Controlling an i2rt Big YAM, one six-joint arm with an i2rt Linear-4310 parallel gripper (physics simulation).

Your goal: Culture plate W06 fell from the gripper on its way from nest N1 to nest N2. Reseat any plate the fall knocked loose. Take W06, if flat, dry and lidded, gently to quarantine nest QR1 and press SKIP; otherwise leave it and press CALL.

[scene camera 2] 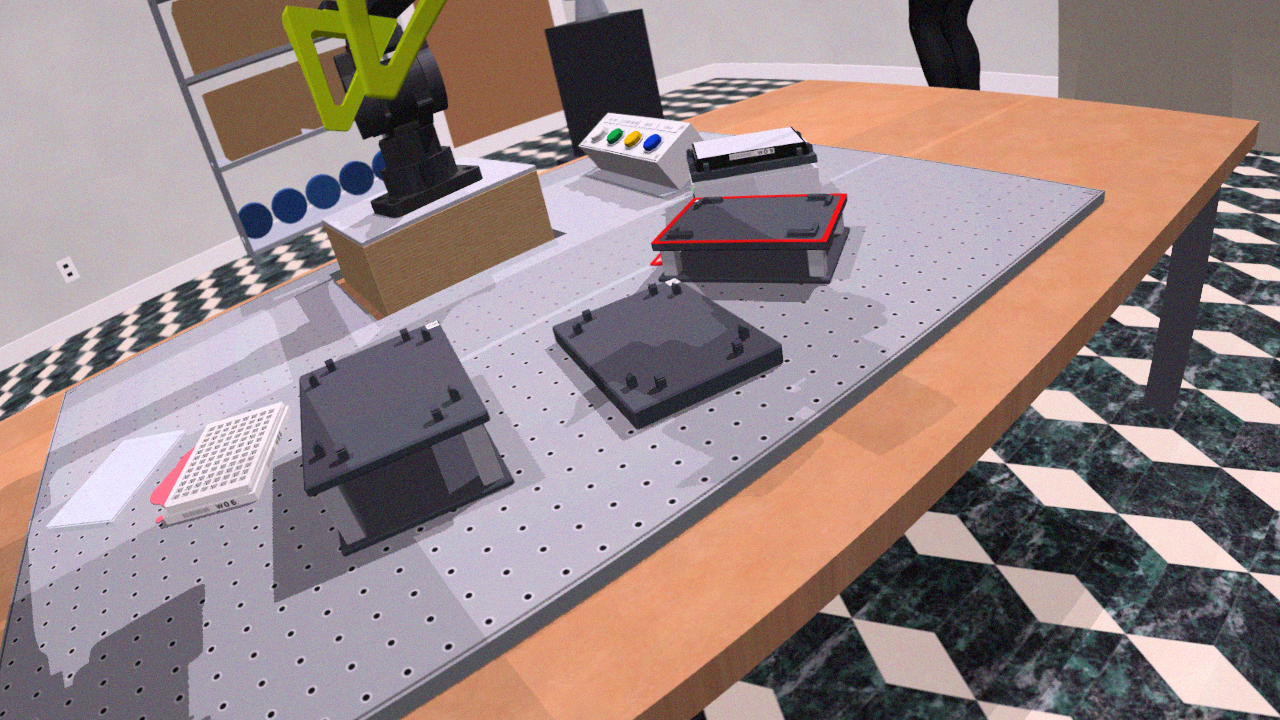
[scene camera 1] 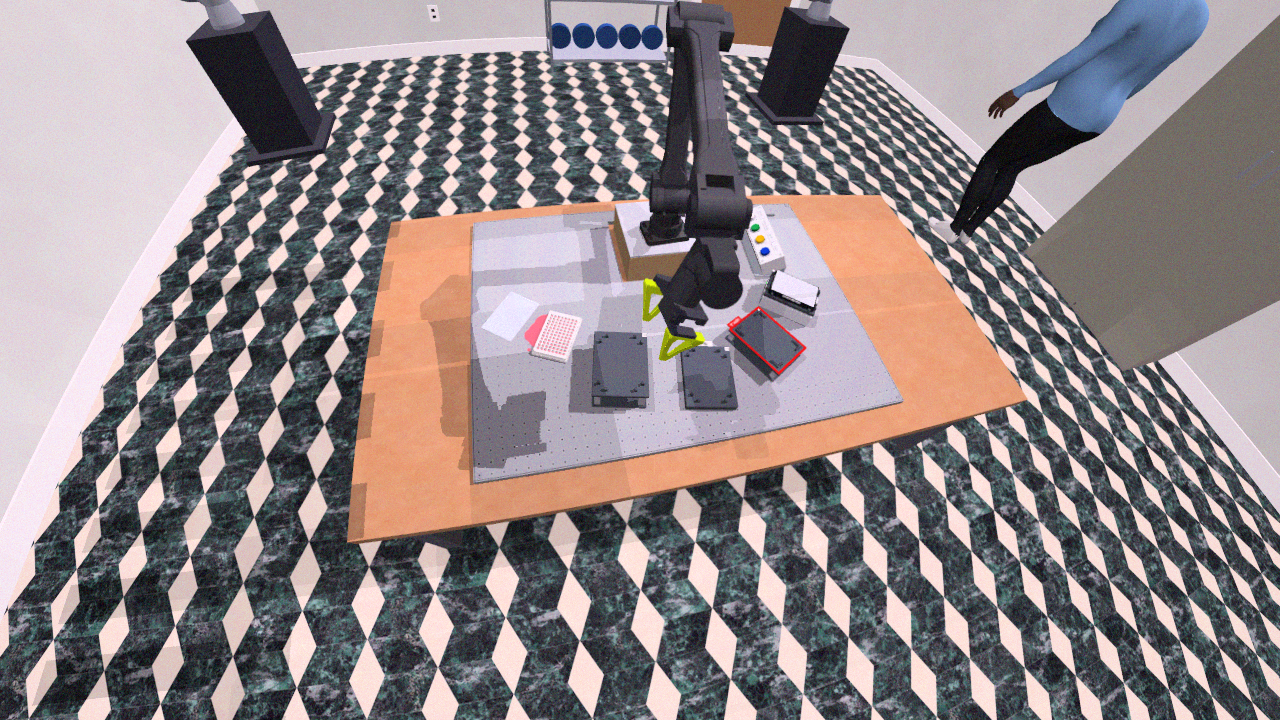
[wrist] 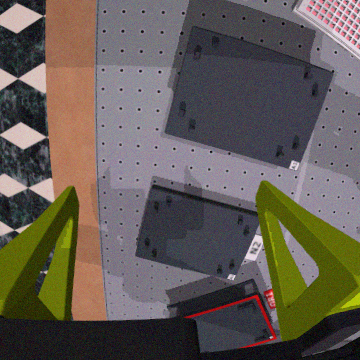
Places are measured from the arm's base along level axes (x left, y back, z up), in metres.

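Pixels of known places: gripper, between the fingertips: [scene camera 2: 356, 116] [scene camera 1: 653, 339] [wrist: 169, 191]; arm's base, origin of its link: [scene camera 2: 427, 195] [scene camera 1: 664, 233].
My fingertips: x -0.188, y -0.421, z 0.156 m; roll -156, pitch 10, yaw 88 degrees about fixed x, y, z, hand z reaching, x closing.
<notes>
For each thing: its top centre in the pictures, then the offset to it from my fingertips. Level surfaces: height alone.
- Culture plate W06, centre of its top: [scene camera 2: 225, 451] [wrist: 352, 10] [scene camera 1: 557, 333] dx -0.146, dy +0.208, dz -0.228 m
- pink-red spill, centre of its top: [scene camera 2: 169, 488] [scene camera 1: 532, 334] dx -0.204, dy +0.228, dz -0.241 m
- clear lid, centre of its top: [scene camera 2: 117, 476] [scene camera 1: 510, 315] dx -0.248, dy +0.294, dz -0.234 m
- Nest N1, centre of its top: [scene camera 2: 373, 379] [wrist: 250, 101] [scene camera 1: 620, 360] dx -0.029, dy +0.071, dz -0.174 m
- lower nest N2, centre of its top: [scene camera 2: 654, 323] [wrist: 195, 241] [scene camera 1: 709, 373] dx +0.172, dy +0.013, dz -0.217 m
- Red-rimmed QR1, centre of its top: [scene camera 2: 751, 211] [wrist: 222, 334] [scene camera 1: 769, 337] dx +0.349, dy +0.062, dz -0.196 m
- white-topped plate, centre of its top: [scene camera 2: 746, 141] [scene camera 1: 795, 288] dx +0.482, dy +0.179, dz -0.173 m
- button box, centre of its top: [scene camera 2: 635, 120] [scene camera 1: 767, 228] dx +0.500, dy +0.394, dz -0.158 m
- perforated board, height of its surface: dz -0.242 m
Culture plate W06 [scene camera 1: 558, 334] [scene camera 2: 227, 456] [wrist: 336, 19] lies on the board with its wells uncovered. A pink-red spill [scene camera 1: 536, 330] [scene camera 2: 170, 483] shows at its side, and a clear lid [scene camera 1: 510, 316] [scene camera 2: 116, 480] lies apart. Nest N1 [scene camera 1: 620, 364] [scene camera 2: 393, 402] [wrist: 250, 95] and lower nest N2 [scene camera 1: 708, 377] [scene camera 2: 666, 349] [wrist: 197, 225] hold no plate. Red-rimmed QR1 [scene camera 1: 767, 340] [scene camera 2: 751, 219] [wrist: 230, 320] is bare. A white-topped plate [scene camera 1: 794, 289] [scene camera 2: 750, 148] looks tipped on its black nest. My gripper [scene camera 1: 653, 338] [scene camera 2: 360, 109] [wrist: 169, 191] is open and empty, high above the board near N1 and N2.
The button box [scene camera 1: 763, 241] [scene camera 2: 637, 150] with white, green, yellow and blue buttons stands behind the white-topped plate. The arm's wood-sided base block [scene camera 1: 653, 262] [scene camera 2: 465, 241] stands at the back of the perforated board [scene camera 1: 572, 438] [scene camera 2: 501, 546]. A person [scene camera 1: 1092, 89] stands beyond the table.
</notes>
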